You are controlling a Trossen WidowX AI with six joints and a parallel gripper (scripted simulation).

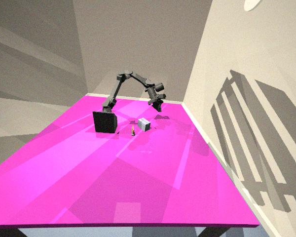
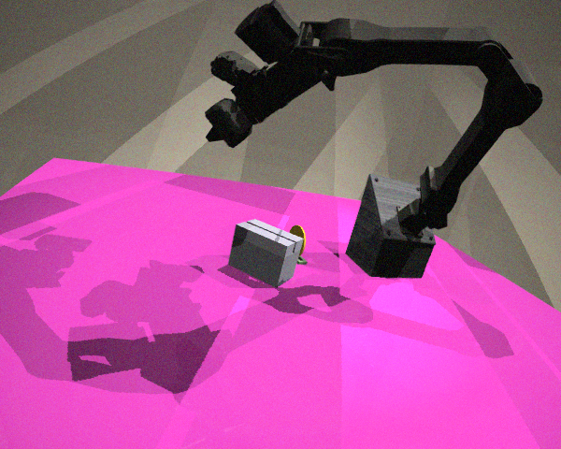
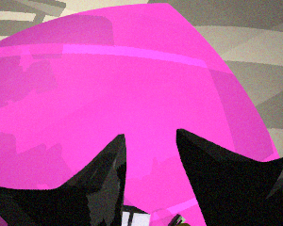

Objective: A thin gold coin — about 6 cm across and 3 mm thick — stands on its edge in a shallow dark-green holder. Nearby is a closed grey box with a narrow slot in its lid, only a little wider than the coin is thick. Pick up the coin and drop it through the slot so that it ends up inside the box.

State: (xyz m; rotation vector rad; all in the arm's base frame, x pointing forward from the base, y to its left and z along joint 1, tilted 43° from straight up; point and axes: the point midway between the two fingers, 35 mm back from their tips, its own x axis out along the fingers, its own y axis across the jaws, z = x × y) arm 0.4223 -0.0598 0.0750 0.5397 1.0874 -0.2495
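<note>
Now: gripper tip 20 cm past the gold coin, 18 cm above it and 3 cm to the left of it.
</note>
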